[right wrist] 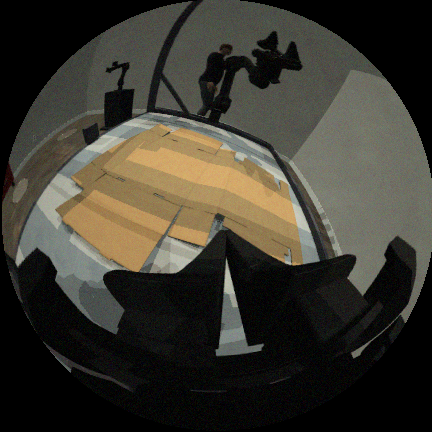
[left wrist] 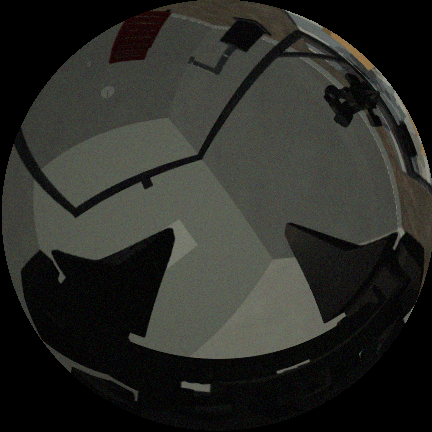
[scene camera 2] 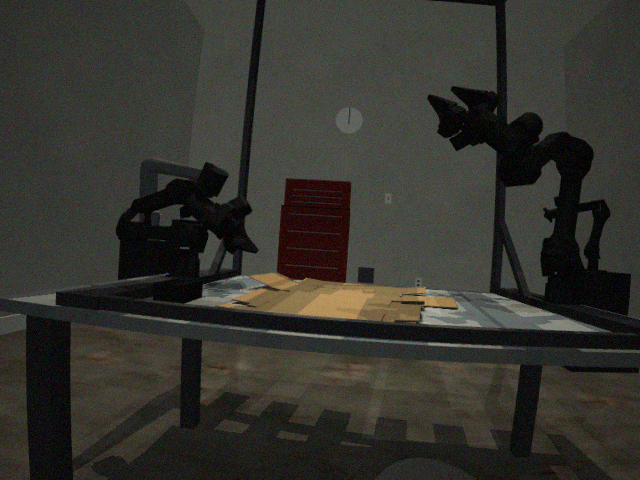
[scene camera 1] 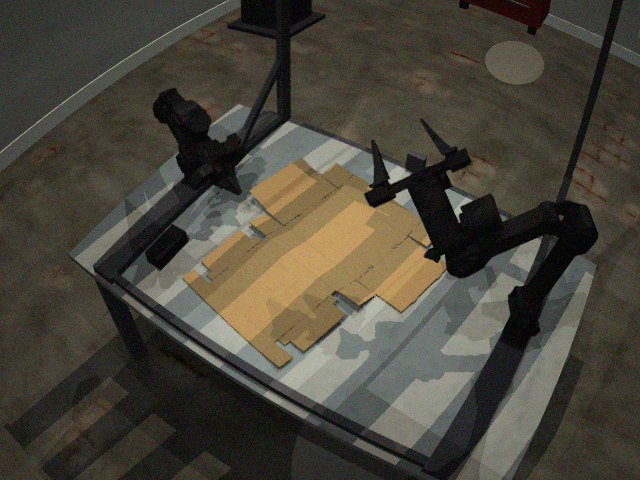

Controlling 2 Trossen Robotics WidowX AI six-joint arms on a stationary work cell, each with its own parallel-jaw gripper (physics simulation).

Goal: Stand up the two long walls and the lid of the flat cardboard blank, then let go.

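Frame: origin at the left arm's base, x ahead, y left, z up, level; millimetres.
Where they show: left gripper, fingertip midpoint: [left wrist: 230,231] [scene camera 2: 440,91] [scene camera 1: 396,129]; right gripper, fingertip midpoint: [right wrist: 224,234] [scene camera 2: 257,251] [scene camera 1: 240,193]; left arm's base, origin of the base link: [right wrist: 212,120] [scene camera 2: 560,303] [scene camera 1: 516,336]; right arm's base, origin of the base link: [scene camera 2: 182,276].
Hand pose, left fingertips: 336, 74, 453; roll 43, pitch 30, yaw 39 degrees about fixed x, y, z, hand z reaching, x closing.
Observation:
Things, the pixels of their top centre, and the offset from my left fingertips, as dx, dy, dz. "pt": a spot on its surface instead. Level surfaces: height alone.
- cardboard blank, surface spot: [scene camera 2: 336,299] pt +197, +46, -459
- end flap, surface spot: [right wrist: 120,225] [scene camera 1: 278,192] [scene camera 2: 274,282] pt +363, -152, -455
- small black box, middle of its top: [scene camera 2: 179,281] [scene camera 1: 165,241] +485, +147, -437
- table, its level: dz -472
The cardboard blank [scene camera 1: 310,253] [scene camera 2: 336,299] [right wrist: 210,175] lies spread out on the table, its long walls and lid down. One end flap [scene camera 1: 284,188] [scene camera 2: 273,280] [right wrist: 120,225] tilts up slightly at its outer edge. Which panel is the lid is hard to tell. My left gripper [scene camera 1: 397,131] [scene camera 2: 440,91] [left wrist: 230,231] [right wrist: 283,35] is open and empty, high above the table and pointing away from the blank. My right gripper [scene camera 1: 239,192] [scene camera 2: 255,251] [right wrist: 224,234] is shut and empty, above the table beside the raised flap, apart from the cardboard.
A small black box [scene camera 1: 166,246] sits on the table [scene camera 1: 413,408] at the left in scene camera 1. Dark frame posts [scene camera 1: 283,67] [scene camera 2: 500,129] rise at the table's edges. A person [right wrist: 212,70] stands beyond the table in the right wrist view.

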